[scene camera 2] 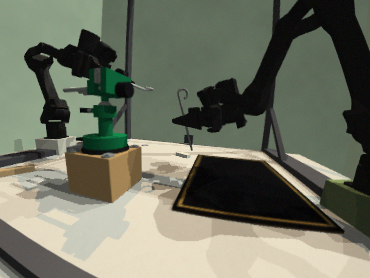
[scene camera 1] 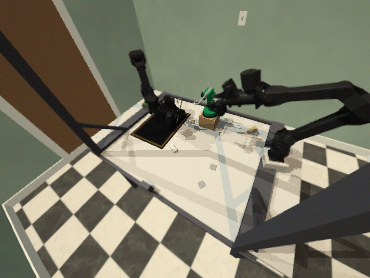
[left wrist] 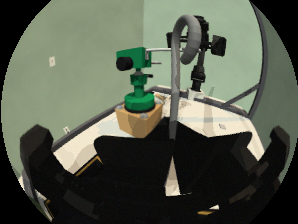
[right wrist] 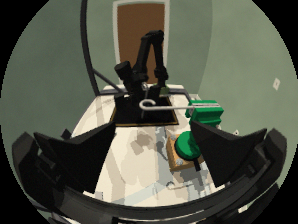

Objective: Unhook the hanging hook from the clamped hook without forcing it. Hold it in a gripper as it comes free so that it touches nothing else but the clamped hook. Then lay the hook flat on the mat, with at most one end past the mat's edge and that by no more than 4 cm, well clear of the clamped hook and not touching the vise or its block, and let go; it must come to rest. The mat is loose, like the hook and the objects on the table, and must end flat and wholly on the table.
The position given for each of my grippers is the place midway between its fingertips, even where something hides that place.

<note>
In view: my left gripper (scene camera 2: pixel 172 121), my right gripper (scene camera 2: pixel 125 80), a black mat (scene camera 2: pixel 251 191) and a thin metal hook (left wrist: pixel 194 29).
The black mat shows as well in scene camera 1 (scene camera 1: pixel 154 130) and in the right wrist view (right wrist: pixel 130 116). My left gripper shows as well in the left wrist view (left wrist: pixel 166 120). My right gripper is seen too in the right wrist view (right wrist: pixel 153 125).
</note>
